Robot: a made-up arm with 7 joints.
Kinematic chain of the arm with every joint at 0, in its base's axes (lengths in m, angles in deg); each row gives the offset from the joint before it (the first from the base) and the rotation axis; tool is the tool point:
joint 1: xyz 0 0 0 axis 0 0.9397 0.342
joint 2: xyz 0 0 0 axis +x
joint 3: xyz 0 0 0 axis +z
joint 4: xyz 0.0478 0 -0.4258 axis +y
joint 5: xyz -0.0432 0 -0.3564 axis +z
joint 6: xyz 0 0 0 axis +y
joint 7: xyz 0 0 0 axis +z
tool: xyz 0 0 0
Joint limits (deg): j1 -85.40..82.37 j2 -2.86..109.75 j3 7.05..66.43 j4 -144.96..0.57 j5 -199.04..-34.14 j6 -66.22..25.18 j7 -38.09..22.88
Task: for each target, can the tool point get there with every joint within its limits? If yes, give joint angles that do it. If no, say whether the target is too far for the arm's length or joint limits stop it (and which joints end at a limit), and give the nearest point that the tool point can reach.
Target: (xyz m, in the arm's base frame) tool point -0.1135 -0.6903 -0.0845
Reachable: no: joint limits stop it (at a limit: joint 1, joint 2, joint 3, joint 4) | nearest point 0.1824 -0.1204 0.2455 | short by 0.722 m
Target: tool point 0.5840 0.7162 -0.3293
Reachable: no: too far | nearest point 0.4688 0.5749 -0.2643 | short by 0.194 m
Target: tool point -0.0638 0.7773 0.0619
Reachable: yes | joints 57.21 90.63 33.47 -26.44 -178.02 -42.24 -21.05
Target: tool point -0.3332 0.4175 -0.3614
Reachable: yes | joints 62.28 17.69 46.77 -83.66 -72.83 -46.03 -7.17
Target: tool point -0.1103 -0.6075 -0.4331
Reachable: no: joint limits stop it (at a limit: joint 2, joint 3, joint 4) | nearest point -0.3489 -0.0697 -0.6961 | short by 0.644 m
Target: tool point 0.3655 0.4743 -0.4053
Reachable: yes | joints -4.54 39.74 16.70 -60.17 -156.72 6.24 -22.40
